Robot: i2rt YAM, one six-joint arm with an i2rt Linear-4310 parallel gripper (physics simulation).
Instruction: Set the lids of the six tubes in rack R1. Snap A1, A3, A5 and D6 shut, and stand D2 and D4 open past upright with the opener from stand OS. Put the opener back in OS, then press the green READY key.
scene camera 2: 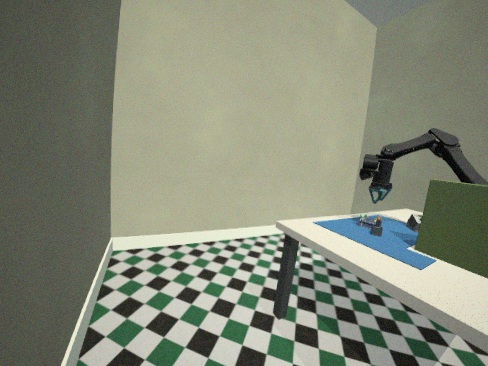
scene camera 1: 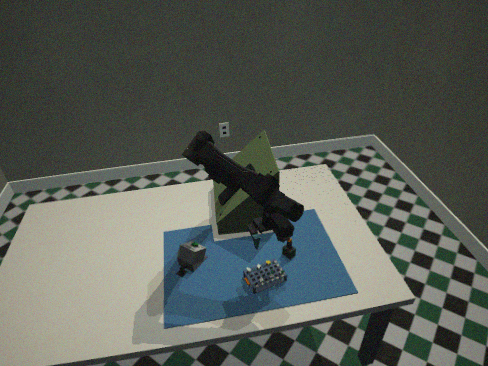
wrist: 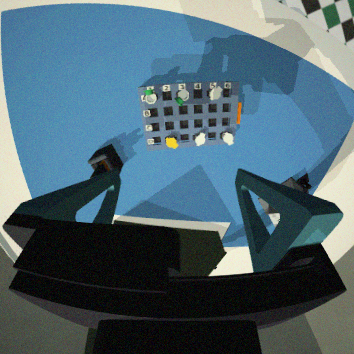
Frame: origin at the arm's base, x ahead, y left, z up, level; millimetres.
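Seen in the pictures: gripper, fingertip midpoint: (scene camera 2: 377, 201) (scene camera 1: 269, 245) (wrist: 177, 174); arm's base, link origin: (scene camera 2: 477, 220) (scene camera 1: 237, 185).
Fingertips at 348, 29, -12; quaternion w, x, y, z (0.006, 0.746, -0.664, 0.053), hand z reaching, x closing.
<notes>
Pixels of each thing's top centre, then the offset from my fingertips to it, as dx, dy, dz. "spot": a spot on its surface instead. Level surfaces: height alone.
- Rack R1, top centre: (wrist: 197, 121) (scene camera 1: 263, 267) (scene camera 2: 371, 215) +26, -28, -78
- A3, surface spot: (wrist: 183, 94) spot: +52, -10, -101
- A5, top centre: (wrist: 215, 93) +59, -47, -94
- D4, top centre: (wrist: 200, 139) -1, -39, -94
- D6, top centre: (wrist: 228, 138) +5, -77, -91
- D2, top centre: (wrist: 171, 142) -9, -1, -94
- opener, top centre: (scene camera 1: 289, 238) (scene camera 2: 379, 216) -57, +95, -51
- green READY key, top centre: (scene camera 1: 190, 245) (scene camera 2: 420, 215) -128, -258, -52
- grey box, surface spot: (scene camera 1: 192, 256) spot: -89, -258, -71
- mat, surface height: dz -136
- small black piece, surface spot: (scene camera 1: 182, 270) spot: -92, -303, -136
Rack R1 (scene camera 1: 265, 276) (scene camera 2: 368, 221) (wrist: 192, 117) stands on the blue mat. In the wrist view, A1 (wrist: 150, 98) and A3 (wrist: 183, 94) show pale round rings with green pieces beside them. A5 (wrist: 215, 92), D4 (wrist: 200, 139) and D6 (wrist: 228, 137) look white, D2 (wrist: 172, 143) yellow; their lid angles are unclear. The opener (scene camera 1: 289, 241) (scene camera 2: 378, 219) shows orange in stand OS (scene camera 1: 289, 251) (scene camera 2: 376, 230). The green READY key (scene camera 1: 195, 244) tops a grey box (scene camera 1: 192, 256) (scene camera 2: 413, 223). My gripper (scene camera 2: 379, 198) (wrist: 177, 174) is open and empty, high above the mat.
A tall green angled panel (scene camera 1: 265, 155) (scene camera 2: 452, 225) stands behind the mat (scene camera 1: 320, 250) (wrist: 60, 75), beside the arm. A small black piece (scene camera 1: 182, 270) sits by the key box. In the wrist view, my right finger partly covers that box; stand OS is near my left fingertip.
</notes>
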